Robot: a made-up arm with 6 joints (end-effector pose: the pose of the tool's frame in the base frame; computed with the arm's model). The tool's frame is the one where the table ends. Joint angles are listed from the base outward.
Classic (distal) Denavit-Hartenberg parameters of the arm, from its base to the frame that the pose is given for. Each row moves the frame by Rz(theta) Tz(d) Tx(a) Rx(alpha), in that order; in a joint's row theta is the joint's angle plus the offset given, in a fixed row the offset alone. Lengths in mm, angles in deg.
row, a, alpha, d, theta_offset
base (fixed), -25.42, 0, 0, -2.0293
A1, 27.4, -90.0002, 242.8, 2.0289
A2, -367.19, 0, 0, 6.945
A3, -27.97, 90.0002, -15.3, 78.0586
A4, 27.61, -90.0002, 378.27, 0
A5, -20.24, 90.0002, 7.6, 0
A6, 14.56, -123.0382, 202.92, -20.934
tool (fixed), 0, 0, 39.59, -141.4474
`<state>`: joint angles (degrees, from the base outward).
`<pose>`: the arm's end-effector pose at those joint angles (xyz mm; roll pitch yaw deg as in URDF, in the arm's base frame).
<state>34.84 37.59 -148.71 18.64 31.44 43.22</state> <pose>-405.4 -190.5 1013.6 140.12 -37.39 -135.85</pose>
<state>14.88 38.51 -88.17 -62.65 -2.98 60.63</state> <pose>63.5 39.9 957.1 169.43 -47.54 123.17</pose>
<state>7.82 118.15 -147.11 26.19 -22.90 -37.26</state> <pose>633.5 74.7 900.3 171.42 -51.89 98.51</pose>
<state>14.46 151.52 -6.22 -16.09 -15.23 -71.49</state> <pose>-53.9 -28.2 -7.2 -26.79 3.25 151.90</pose>
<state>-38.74 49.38 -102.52 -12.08 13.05 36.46</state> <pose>99.4 -78.8 1004.7 168.66 -70.90 87.81</pose>
